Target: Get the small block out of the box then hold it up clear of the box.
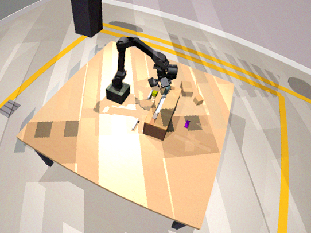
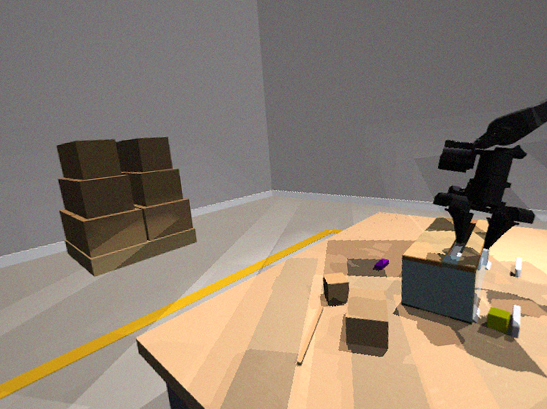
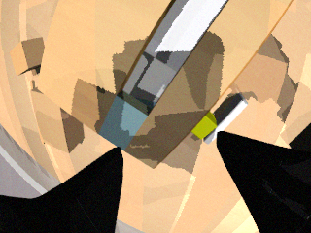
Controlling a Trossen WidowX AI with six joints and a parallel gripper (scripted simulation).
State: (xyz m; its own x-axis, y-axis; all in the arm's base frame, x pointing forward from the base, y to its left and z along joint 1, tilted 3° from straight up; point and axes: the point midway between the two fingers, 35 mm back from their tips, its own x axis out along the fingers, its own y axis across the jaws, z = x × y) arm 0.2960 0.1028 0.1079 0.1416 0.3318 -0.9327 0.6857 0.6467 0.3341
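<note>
My gripper tip is now 14 cm above the yellow block, 6 cm past it and 3 cm to the right of it. Also, from my gripper tip: thin wooden stick: 29 cm to the left, 23 cm ahead, 15 cm below; purple block: 26 cm ahead, 15 cm below, 12 cm to the right; clear-fronted box: 14 cm to the right, 9 cm below, 3 cm ahead.
</note>
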